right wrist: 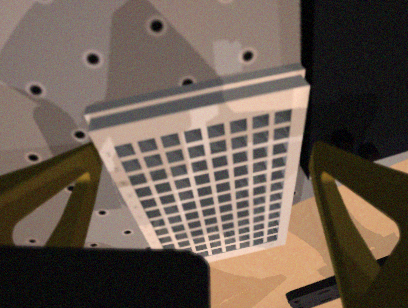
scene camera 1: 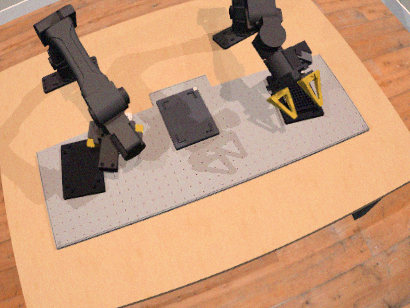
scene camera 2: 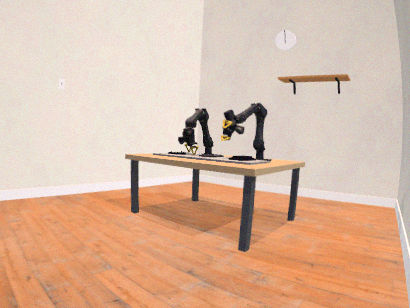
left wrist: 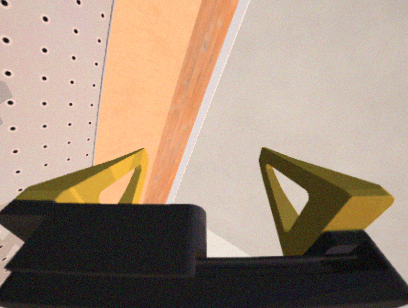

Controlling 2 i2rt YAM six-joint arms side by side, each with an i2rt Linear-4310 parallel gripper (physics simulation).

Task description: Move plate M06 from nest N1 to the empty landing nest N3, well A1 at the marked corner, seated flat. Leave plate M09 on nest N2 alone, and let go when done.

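A white well plate [right wrist: 210, 185] lies between the right gripper's fingers in the right wrist view; scene camera 1 hides most of it under the arm. My right gripper [scene camera 1: 115, 135] [scene camera 2: 192, 149] [right wrist: 205, 153] is open, its fingers on either side of the plate. How the plate is supported does not show. A black nest [scene camera 1: 82, 172] [right wrist: 357, 65] is beside it. A dark grey nest [scene camera 1: 187, 120] with corner marks is in the middle. A black well plate [scene camera 1: 297, 94] is at the right in scene camera 1. My left gripper [scene camera 1: 308, 111] [left wrist: 203, 154] is open and raised. Plate and nest labels are not readable.
The nests stand on a grey perforated board [scene camera 1: 125, 205] [left wrist: 57, 115] on the wooden table [scene camera 1: 200, 240] [scene camera 2: 200, 162]. A light panel juts from the board's back edge behind the middle nest. The right arm's black base [scene camera 1: 55, 82] [right wrist: 312, 294] stands on the table behind the board.
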